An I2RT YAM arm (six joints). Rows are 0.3 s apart.
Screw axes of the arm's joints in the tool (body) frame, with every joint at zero. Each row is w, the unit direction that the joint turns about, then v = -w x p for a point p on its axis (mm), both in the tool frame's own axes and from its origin. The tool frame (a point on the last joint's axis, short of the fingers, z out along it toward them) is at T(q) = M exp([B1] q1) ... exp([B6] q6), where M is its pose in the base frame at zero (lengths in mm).
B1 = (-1, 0, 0, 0, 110.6, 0)
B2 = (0, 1, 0, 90.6, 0, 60)
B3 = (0, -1, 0, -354.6, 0, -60)
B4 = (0, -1, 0, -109.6, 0, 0)
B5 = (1, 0, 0, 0, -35.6, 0)
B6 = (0, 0, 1, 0, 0, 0)
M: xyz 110.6 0 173.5 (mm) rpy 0 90 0 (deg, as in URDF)
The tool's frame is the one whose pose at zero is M.
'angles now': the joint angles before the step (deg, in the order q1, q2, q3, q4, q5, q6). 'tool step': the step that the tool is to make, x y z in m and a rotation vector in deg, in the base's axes. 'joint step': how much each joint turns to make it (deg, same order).
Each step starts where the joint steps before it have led.
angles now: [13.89 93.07 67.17 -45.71 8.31 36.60]
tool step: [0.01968 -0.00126 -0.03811 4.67 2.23 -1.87]
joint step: [-1.52 6.77 -1.18 6.63 -4.71 1.88]
